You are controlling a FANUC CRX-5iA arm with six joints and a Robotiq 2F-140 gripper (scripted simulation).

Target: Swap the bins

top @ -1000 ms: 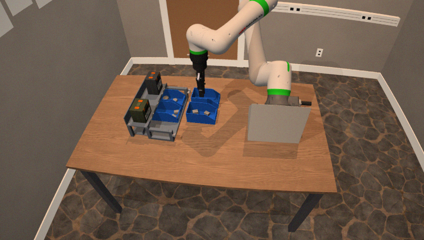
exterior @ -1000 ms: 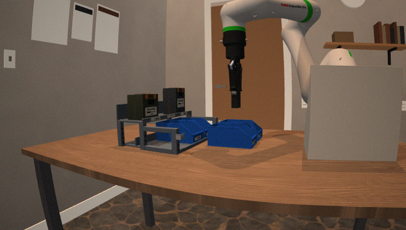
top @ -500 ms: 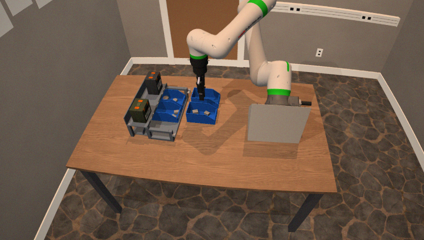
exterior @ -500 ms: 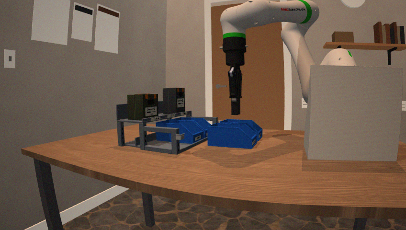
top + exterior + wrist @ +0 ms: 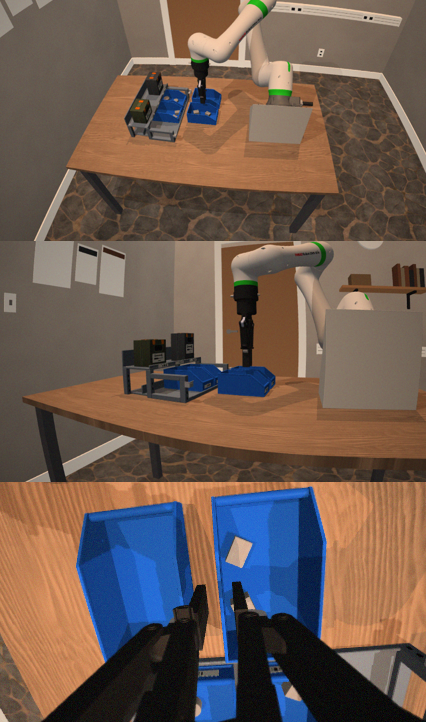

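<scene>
Right now my hand is 3 cm past the tan part, 2 cm to the right of it and 11 cm above it. The rest, counted from my hand: black box: 31 cm ahead, 6 cm to the right, 4 cm above; then grey shelf: 25 cm ahead, 6 cm to the left, 6 cm below.
</scene>
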